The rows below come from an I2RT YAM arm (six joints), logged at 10 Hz.
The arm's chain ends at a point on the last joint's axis. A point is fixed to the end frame.
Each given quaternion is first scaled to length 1.
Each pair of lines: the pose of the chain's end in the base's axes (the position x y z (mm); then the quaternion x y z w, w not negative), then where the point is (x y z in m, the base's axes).
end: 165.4 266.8 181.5 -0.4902 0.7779 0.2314 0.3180
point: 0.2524 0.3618 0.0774
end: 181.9 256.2 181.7 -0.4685 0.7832 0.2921 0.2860
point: 0.2545 0.3602 0.0753
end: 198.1 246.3 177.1 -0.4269 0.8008 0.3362 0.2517
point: 0.2605 0.3533 0.0672
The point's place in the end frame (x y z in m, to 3 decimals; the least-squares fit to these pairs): -0.011 -0.045 0.159
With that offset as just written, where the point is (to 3 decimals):
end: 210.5 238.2 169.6 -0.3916 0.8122 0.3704 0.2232
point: 0.265 0.348 0.058
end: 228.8 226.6 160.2 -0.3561 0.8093 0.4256 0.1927
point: 0.271 0.345 0.053
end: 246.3 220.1 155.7 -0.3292 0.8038 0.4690 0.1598
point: 0.277 0.345 0.052
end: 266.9 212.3 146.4 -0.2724 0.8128 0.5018 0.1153
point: 0.287 0.340 0.043
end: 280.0 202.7 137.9 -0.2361 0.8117 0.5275 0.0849
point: 0.293 0.334 0.037
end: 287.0 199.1 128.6 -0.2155 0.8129 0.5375 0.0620
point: 0.295 0.331 0.028
